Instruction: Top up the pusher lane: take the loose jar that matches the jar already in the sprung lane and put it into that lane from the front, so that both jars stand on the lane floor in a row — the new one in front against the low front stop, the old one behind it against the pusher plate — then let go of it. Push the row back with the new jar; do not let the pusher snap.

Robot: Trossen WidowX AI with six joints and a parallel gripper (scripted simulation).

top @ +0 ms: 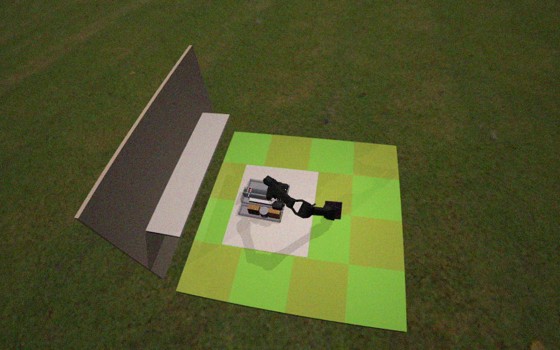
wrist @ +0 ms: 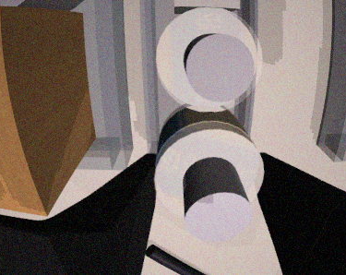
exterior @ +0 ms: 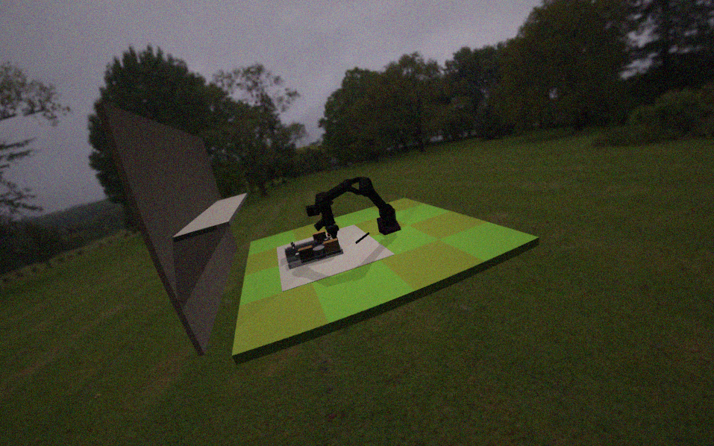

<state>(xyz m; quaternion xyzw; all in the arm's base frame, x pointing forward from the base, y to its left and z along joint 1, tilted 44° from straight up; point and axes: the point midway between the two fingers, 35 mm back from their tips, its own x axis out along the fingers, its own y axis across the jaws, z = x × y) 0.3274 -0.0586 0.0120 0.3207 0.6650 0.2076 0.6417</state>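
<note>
Right now the grey round tin is 11 cm ahead of my gripper tip, 6 cm to the left of it and 2 cm below it. Also, from my gripper tip: thin black rod (16 cm behind, 1 cm to the left, 4 cm below); grey sprung lane (16 cm ahead, 5 cm to the right, 3 cm below); pusher plate (15 cm ahead, 5 cm to the right).
</note>
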